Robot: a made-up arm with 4 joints.
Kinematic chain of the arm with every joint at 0, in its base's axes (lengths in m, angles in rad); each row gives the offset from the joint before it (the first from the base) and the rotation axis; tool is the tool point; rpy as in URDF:
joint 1: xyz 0.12 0 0.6 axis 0.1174 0.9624 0.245
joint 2: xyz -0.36 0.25 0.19 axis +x
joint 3: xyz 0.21 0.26 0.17 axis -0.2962 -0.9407 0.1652
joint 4: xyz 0 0.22 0 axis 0.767 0.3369 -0.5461
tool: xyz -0.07 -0.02 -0.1 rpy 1.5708 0 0
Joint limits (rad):
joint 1: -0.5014..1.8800
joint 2: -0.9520..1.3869
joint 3: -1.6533..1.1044
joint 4: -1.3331..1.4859
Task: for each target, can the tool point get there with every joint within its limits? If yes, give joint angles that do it. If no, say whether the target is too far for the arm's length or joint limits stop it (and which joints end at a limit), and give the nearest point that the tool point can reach.
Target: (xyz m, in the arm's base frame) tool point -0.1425 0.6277 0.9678
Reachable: yes | joints -0.2619 0.4974 0.1323 -0.2239
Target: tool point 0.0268 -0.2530 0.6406
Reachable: no: joint limits stop it (at a limit: joint 2, joint 3, joint 4) | nearest point -0.1394 0.1886 1.1237 | short by 0.675 m
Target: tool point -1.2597 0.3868 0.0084
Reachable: no: too far | nearest point -0.2386 0.5738 0.5388 | short by 1.166 m
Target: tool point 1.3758 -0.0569 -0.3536
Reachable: no: too far | nearest point 0.8544 0.2257 0.4643 | short by 1.010 m
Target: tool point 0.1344 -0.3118 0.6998
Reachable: no: joint limits stop it (at a limit: joint 2, joint 3) | nearest point 0.2949 0.1200 1.1780 | short by 0.664 m
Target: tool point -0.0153 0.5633 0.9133
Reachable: yes | joints 1.1626 -0.4348 0.5598 -0.1564
